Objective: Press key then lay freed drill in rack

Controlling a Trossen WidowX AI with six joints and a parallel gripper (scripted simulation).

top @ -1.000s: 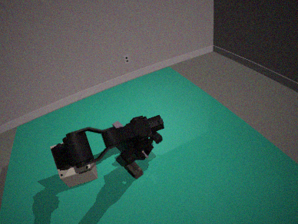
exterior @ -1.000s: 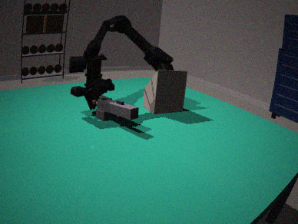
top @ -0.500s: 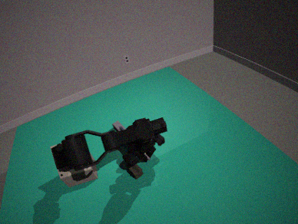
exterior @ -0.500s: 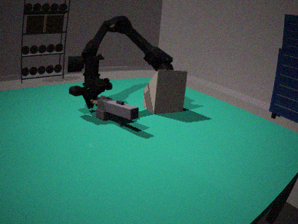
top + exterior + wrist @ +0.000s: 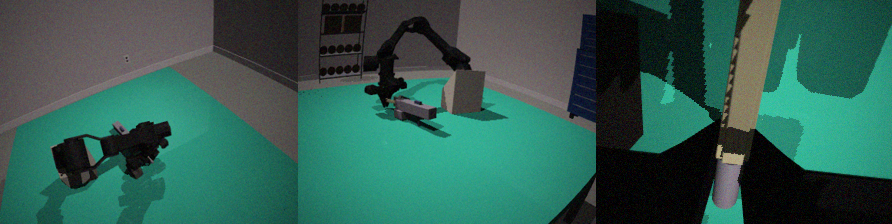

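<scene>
Right now the drill is 1 cm behind my gripper tip, 4 cm to the left of it and 4 cm above it. The rest, counted from my gripper tip: grey housing 7 cm behind, 17 cm to the left, 4 cm above; then dark brown block 8 cm behind, 1 cm to the right, 1 cm above; then small dark key 8 cm behind, 19 cm to the left, 5 cm above.
</scene>
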